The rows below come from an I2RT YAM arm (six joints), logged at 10 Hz.
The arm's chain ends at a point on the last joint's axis. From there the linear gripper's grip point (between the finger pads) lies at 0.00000 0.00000 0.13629 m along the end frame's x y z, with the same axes.
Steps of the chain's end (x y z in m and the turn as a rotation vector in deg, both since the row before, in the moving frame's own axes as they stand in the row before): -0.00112 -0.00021 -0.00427 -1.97 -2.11 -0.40; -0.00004 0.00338 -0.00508 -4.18 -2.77 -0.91; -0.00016 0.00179 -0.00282 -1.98 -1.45 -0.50; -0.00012 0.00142 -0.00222 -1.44 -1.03 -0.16; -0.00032 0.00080 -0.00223 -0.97 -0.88 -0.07; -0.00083 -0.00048 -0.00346 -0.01 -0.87 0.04
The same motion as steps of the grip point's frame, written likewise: -0.00612 0.00449 -0.00444 -1.97 -2.11 -0.40; -0.00654 0.01336 -0.00560 -4.18 -2.77 -0.91; -0.00359 0.00651 -0.00295 -1.98 -1.45 -0.50; -0.00256 0.00485 -0.00229 -1.44 -1.03 -0.16; -0.00241 0.00311 -0.00227 -0.97 -0.88 -0.07; -0.00290 -0.00046 -0.00348 -0.01 -0.87 0.04
